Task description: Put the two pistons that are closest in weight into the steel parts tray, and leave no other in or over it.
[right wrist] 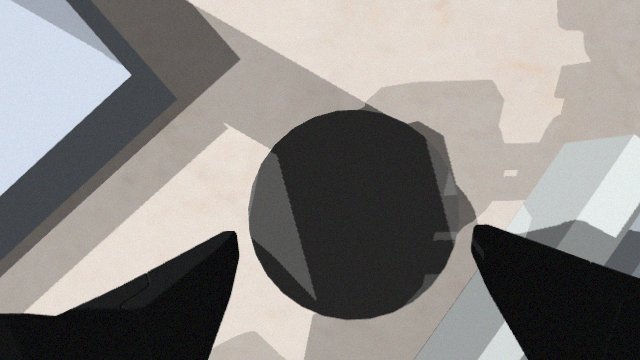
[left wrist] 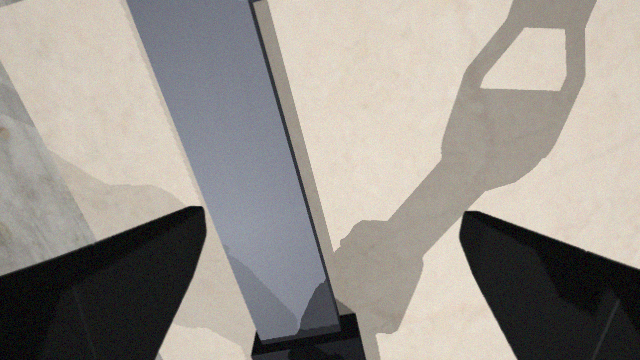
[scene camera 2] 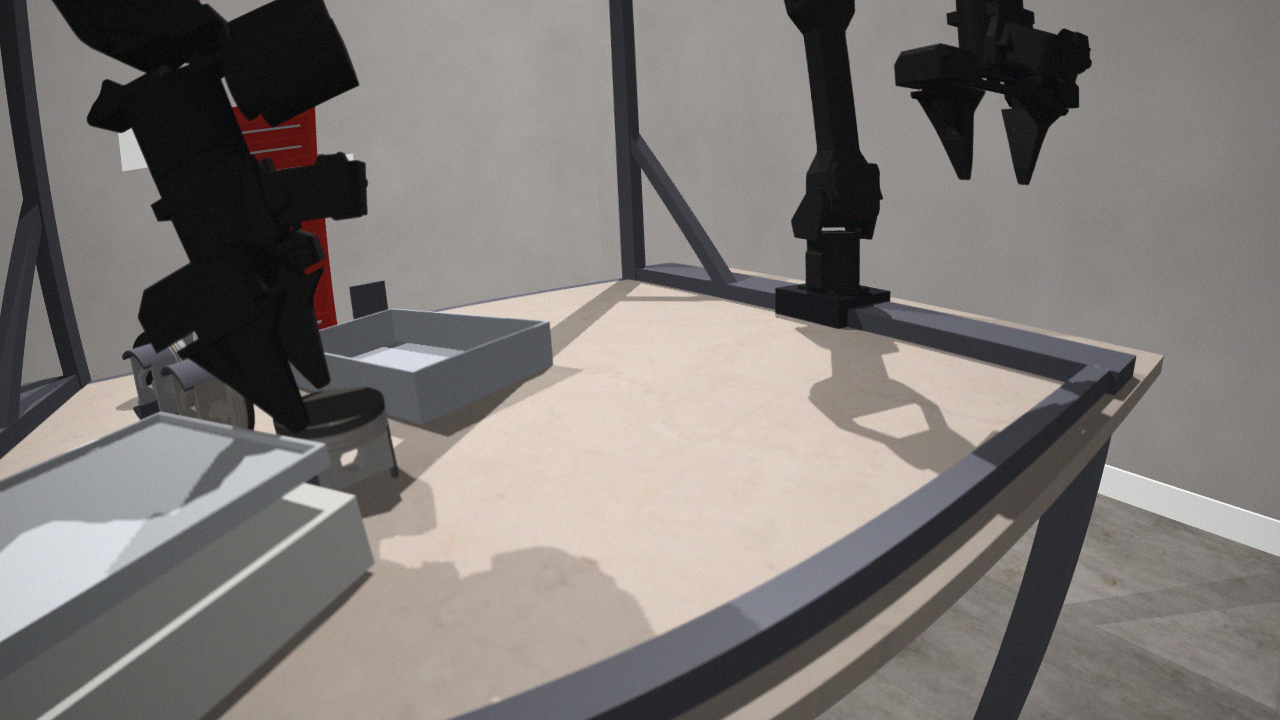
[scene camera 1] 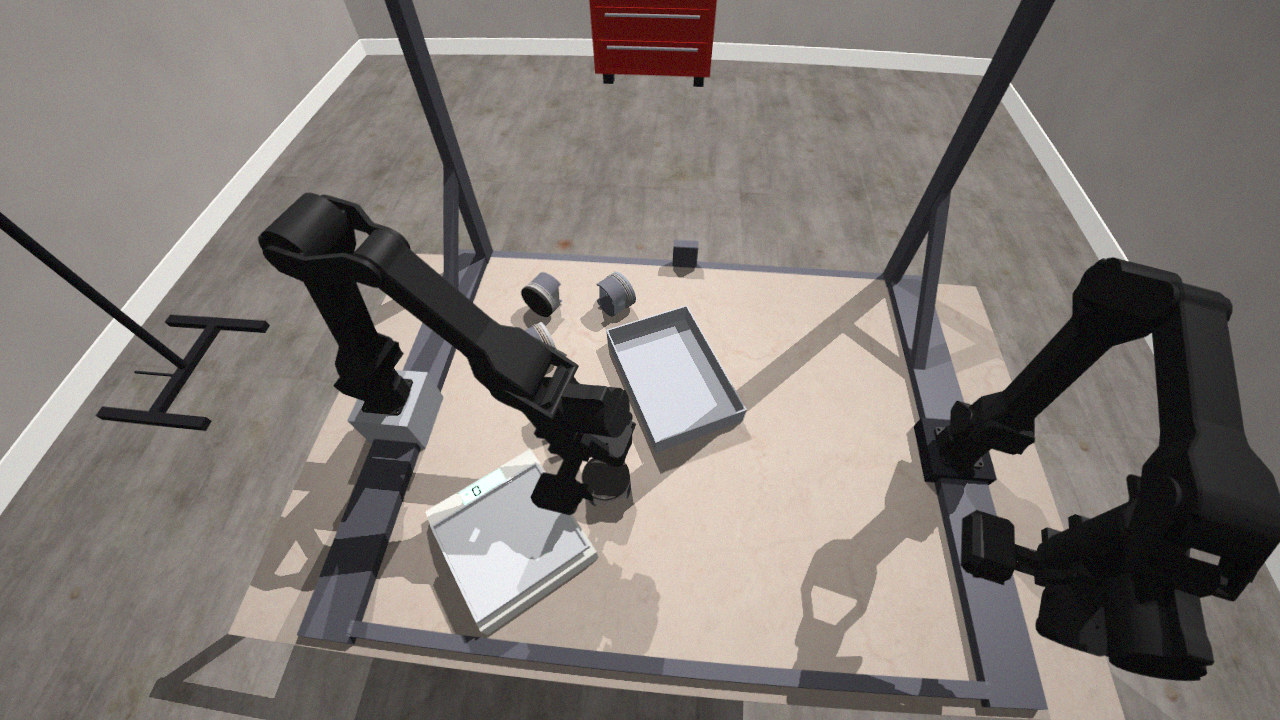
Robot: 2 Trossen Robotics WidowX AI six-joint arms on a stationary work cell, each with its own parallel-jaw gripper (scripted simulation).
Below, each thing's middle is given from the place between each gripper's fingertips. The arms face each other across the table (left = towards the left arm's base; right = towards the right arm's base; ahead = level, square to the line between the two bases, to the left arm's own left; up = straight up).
Right now my right hand is 110 mm short of the scale pan [scene camera 2: 94, 525], 100 mm to the left of it and 30 mm above it. Also, from my right hand: scale [scene camera 2: 190, 637] (100 mm ahead, 110 mm to the right, 50 mm below); steel parts tray [scene camera 2: 507, 350] (200 mm behind, 110 mm to the left, 70 mm below).
The steel parts tray is 40 cm to the right of my left hand, 35 cm behind it and 19 cm below it. The rest, counted from my left hand: scale pan: 61 cm to the right, 15 cm below, 4 cm behind; then scale: 62 cm to the right, 16 cm below, 5 cm behind.
